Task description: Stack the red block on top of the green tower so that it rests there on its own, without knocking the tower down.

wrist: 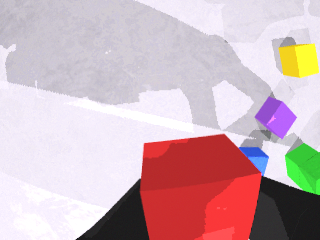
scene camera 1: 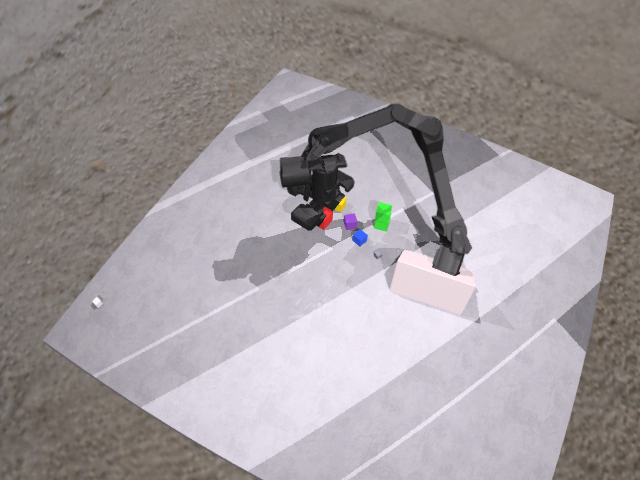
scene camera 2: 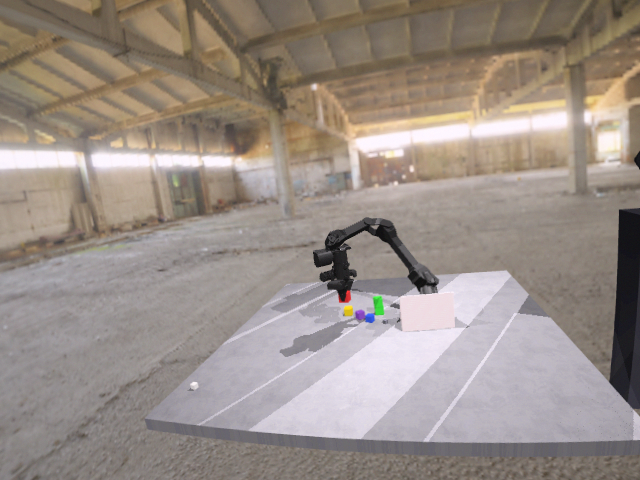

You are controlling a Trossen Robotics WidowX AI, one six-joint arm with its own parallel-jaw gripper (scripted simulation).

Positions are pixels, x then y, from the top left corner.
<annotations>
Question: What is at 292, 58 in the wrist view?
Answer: A yellow block.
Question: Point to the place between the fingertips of the gripper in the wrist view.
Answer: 189, 181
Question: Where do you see a purple block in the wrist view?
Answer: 274, 115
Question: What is the gripper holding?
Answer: A red block.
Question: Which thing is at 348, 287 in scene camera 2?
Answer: The gripper.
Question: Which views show the gripper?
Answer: The wrist view, scene camera 1 and scene camera 2: all of them.
</annotations>
